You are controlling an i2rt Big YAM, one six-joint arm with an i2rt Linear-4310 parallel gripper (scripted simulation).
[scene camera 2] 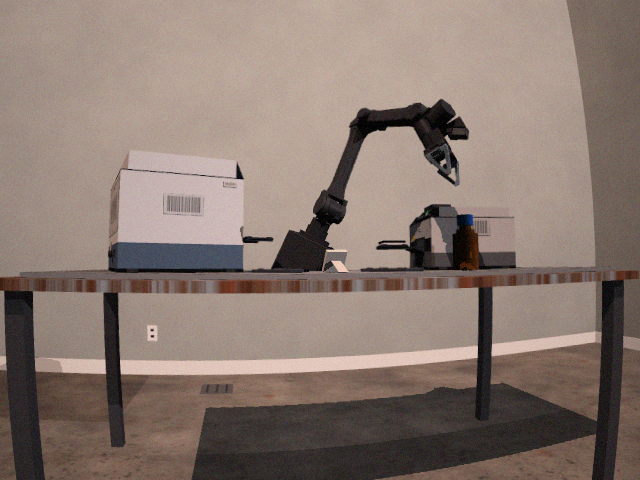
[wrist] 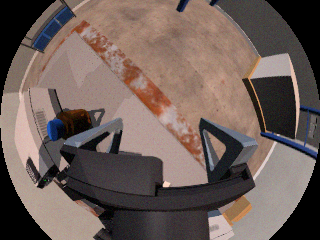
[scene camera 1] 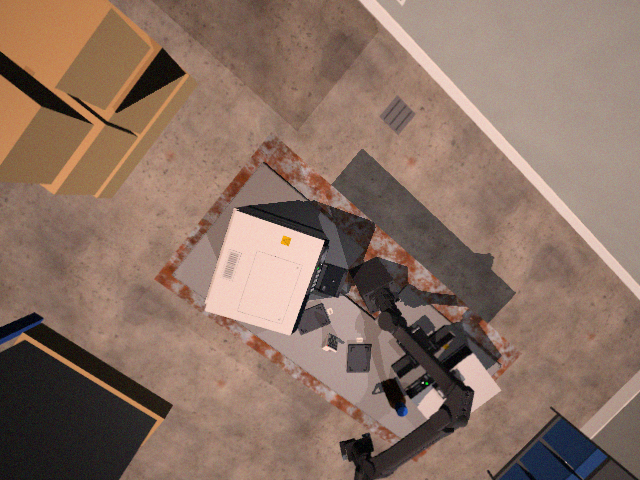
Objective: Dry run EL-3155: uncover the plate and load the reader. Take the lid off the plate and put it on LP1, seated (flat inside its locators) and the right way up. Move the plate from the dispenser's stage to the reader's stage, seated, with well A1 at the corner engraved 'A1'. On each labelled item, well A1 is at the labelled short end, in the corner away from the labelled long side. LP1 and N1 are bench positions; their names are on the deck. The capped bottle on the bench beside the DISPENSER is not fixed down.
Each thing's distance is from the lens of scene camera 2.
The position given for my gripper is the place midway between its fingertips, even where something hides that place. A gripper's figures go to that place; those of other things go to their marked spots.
my gripper (scene camera 2: pixel 453 179): 119 cm
brown capped bottle (scene camera 2: pixel 465 242): 140 cm
